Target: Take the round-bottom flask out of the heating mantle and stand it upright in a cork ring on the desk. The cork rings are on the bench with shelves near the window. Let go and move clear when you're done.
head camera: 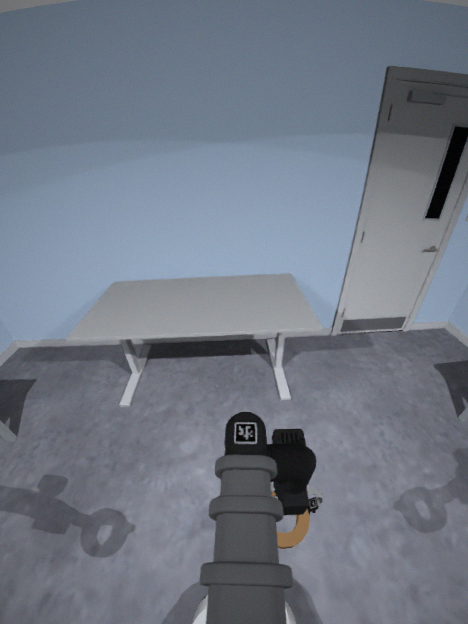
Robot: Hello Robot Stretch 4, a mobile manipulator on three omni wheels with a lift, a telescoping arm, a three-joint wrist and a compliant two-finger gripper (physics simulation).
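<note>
The gripper point(293, 503) points down beside the end of the arm, low and right of centre in the view. It is shut on a cork ring point(300, 531), an orange-brown ring that hangs above the floor. The arm and wrist hide the ring's left part and most of the fingers. Shadows on the floor show the ring's round outline at the gripper. A pale grey desk point(204, 304) stands against the blue wall ahead, well beyond the gripper. The round-bottom flask, the heating mantle and the bench with shelves do not show.
A closed grey door point(387, 201) is in the wall right of the desk. The desk's two feet point(129, 389) point(282, 384) reach out over the floor toward me. Parts of other furniture show at the left and right edges. The telescoping arm point(245, 534) covers the lower middle.
</note>
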